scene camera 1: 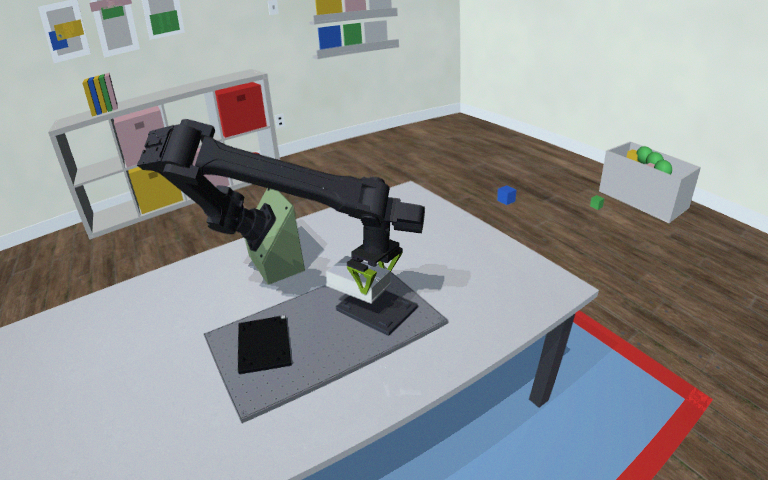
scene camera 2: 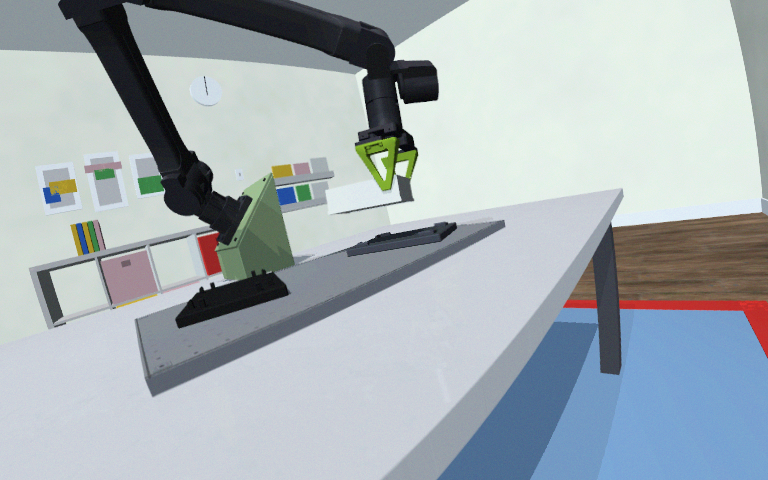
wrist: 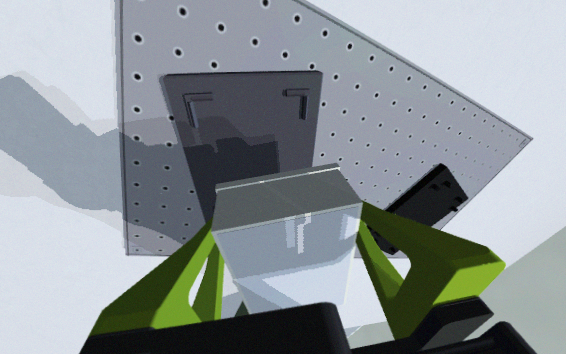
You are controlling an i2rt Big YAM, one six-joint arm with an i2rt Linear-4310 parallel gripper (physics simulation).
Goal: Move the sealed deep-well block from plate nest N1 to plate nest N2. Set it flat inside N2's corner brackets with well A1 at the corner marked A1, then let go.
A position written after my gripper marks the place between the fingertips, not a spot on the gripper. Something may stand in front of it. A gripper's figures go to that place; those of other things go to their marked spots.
My gripper (scene camera 1: 374, 285) is 1.02 m from the lens. A white deep-well block (scene camera 1: 338, 277) is 1.02 m from the lens. A black nest plate (scene camera 1: 388, 311) is 1.06 m from the lens. A black nest plate (scene camera 1: 263, 344) is 1.03 m from the lens.
